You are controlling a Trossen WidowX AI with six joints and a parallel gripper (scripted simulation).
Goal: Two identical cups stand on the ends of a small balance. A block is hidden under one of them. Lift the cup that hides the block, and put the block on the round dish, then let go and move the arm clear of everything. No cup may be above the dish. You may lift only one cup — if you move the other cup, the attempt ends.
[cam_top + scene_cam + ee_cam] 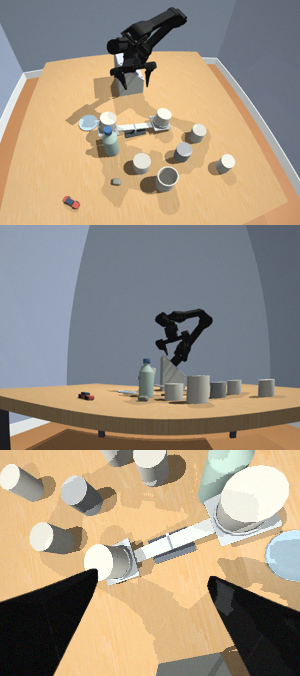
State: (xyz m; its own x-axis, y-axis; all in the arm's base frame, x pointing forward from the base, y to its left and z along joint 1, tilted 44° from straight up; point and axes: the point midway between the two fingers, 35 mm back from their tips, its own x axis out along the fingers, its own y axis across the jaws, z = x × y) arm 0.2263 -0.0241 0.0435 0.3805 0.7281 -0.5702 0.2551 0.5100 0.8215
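Right now the teal block is 170 mm below my gripper tip, 120 mm to the left of it and 40 mm ahead of it. Also, from my gripper tip: round light-blue dish: 250 mm to the right, 210 mm below, 10 mm behind; then green bottle: 160 mm ahead, 130 mm to the right, 100 mm below; then balance: 180 mm below, 70 mm ahead, 10 mm to the right.
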